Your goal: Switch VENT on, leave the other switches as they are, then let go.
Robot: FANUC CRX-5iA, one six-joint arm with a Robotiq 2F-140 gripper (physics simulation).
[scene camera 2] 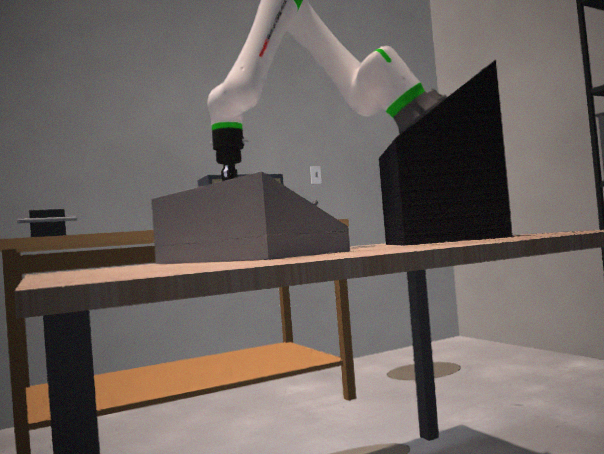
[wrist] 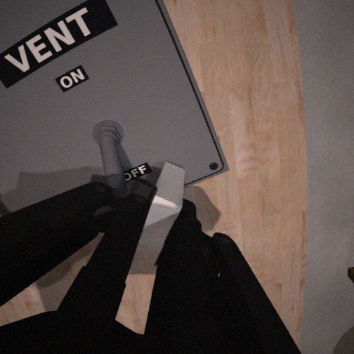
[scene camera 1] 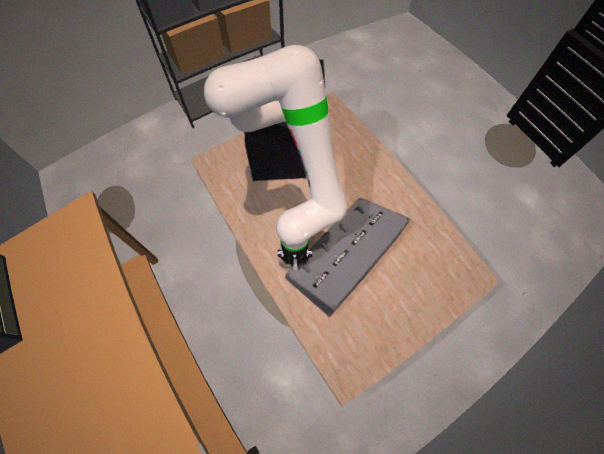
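Seen in the pictures: gripper, fingertip midpoint: [scene camera 1: 295, 267]; arm's base, link origin: [scene camera 2: 421, 120].
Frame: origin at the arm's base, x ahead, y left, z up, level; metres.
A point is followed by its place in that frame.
Observation:
The grey switch panel [scene camera 1: 364, 257] @(x 0.598, y -0.239, z -0.201 m) [scene camera 2: 210, 225] @(x 0.645, y -0.190, z -0.276 m) [wrist: 45, 130] slopes on the table. In the wrist view the VENT label [wrist: 50, 42] and the ON label [wrist: 72, 78] lie above the VENT switch [wrist: 110, 152]. Its lever leans down toward the OFF label [wrist: 136, 172]; its tip is partly hidden by my gripper's dark linkage. My gripper [scene camera 1: 295, 267] @(x 0.405, y -0.429, z -0.276 m) [scene camera 2: 228, 176] [wrist: 167, 182] is shut and empty, pointing down at the panel's edge, on the OFF side of the lever. Whether it touches the lever I cannot tell. In scene camera 1 several other levers stand in a row along the panel.
The wooden table [scene camera 1: 400, 320] @(x 0.879, y -0.297, z -0.363 m) [scene camera 2: 200, 275] @(x 0.942, y 0.218, z -0.367 m) carries the panel and the black arm base [scene camera 1: 275, 155] @(x 0.025, y -0.131, z -0.163 m) [scene camera 2: 450, 185] @(x 0.088, y 0.125, z -0.212 m). An orange-brown bench [scene camera 1: 75, 325] stands to the left in scene camera 1. A shelf rack with brown boxes [scene camera 1: 195, 45] stands at the back.

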